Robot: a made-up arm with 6 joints.
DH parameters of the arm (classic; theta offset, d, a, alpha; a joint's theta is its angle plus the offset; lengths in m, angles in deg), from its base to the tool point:
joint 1: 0 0.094 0 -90
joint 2: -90 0 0.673 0
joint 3: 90 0.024 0 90
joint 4: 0 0.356 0 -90
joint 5: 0 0 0 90
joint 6: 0 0.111 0 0
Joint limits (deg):
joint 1: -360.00..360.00
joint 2: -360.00..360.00
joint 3: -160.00..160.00
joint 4: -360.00..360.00
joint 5: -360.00..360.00
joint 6: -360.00..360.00
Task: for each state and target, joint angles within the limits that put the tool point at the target. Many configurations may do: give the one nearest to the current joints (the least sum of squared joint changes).
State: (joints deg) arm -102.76 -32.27 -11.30 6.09 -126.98 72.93
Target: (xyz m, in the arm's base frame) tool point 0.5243 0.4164 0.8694
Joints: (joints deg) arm -139.39 -35.73 3.27 -0.61 -97.54 72.93
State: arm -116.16 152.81 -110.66 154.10 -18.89 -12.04
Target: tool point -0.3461 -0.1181 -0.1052
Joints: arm -162.00 161.14 -146.26 148.77 -18.89 -12.04
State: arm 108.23 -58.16 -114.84 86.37 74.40 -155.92
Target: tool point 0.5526 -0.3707 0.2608
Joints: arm 157.43 -42.34 -108.31 83.77 74.37 -155.92
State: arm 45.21 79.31 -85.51 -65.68 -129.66 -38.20
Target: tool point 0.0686 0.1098 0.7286
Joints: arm 21.46 33.13 -98.59 -49.73 -141.19 -38.20
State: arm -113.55 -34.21 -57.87 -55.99 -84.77 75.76
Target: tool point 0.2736 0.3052 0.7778
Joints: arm -116.05 -3.34 -73.77 -52.41 -93.70 75.76
